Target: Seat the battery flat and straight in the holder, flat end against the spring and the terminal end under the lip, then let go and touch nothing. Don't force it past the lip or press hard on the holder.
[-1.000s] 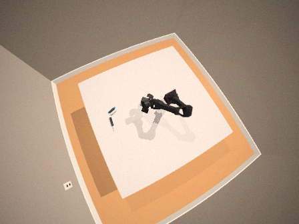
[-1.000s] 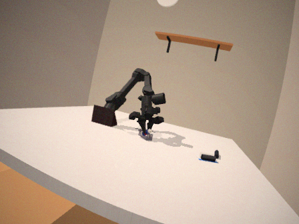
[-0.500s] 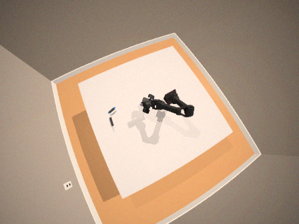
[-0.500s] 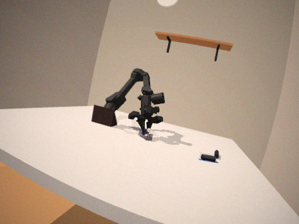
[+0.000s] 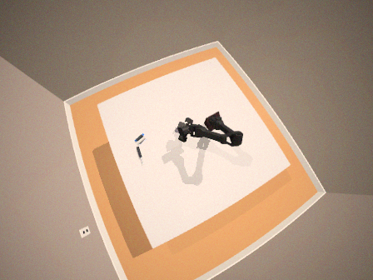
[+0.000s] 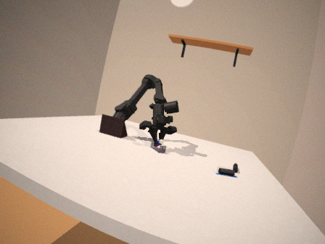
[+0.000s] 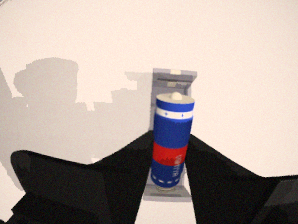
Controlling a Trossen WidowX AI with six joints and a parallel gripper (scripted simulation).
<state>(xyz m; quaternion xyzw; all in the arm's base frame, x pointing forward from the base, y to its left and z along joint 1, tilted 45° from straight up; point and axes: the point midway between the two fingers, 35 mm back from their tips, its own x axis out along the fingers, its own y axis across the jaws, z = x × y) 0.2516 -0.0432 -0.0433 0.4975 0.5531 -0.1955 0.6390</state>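
Right now my gripper tip is 10 mm below the battery. Round my gripper tip: screwdriver 380 mm ahead, 20 mm below.
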